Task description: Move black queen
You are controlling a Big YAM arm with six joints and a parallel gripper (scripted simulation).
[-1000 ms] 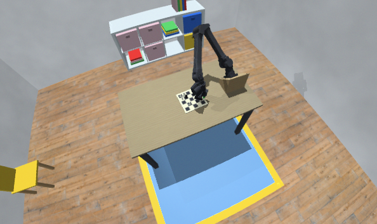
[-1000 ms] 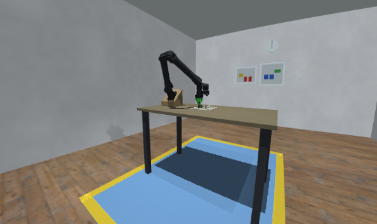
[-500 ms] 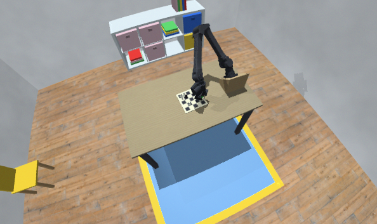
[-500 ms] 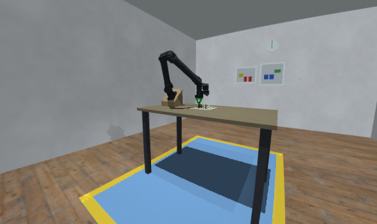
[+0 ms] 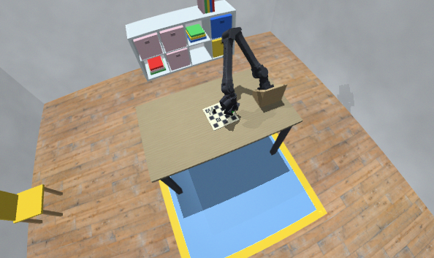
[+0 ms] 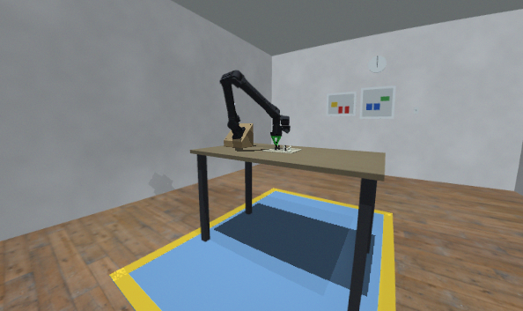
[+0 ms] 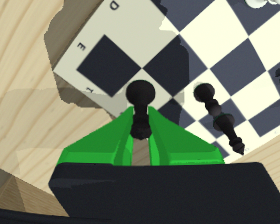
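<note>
My gripper is now 40 mm to the left of the black pawn, 40 mm short of it and 20 mm above it. Also, from my hand: chessboard 80 mm ahead, 40 mm to the right, 30 mm below; then white piece 120 mm to the right, 110 mm ahead, 20 mm below.
</note>
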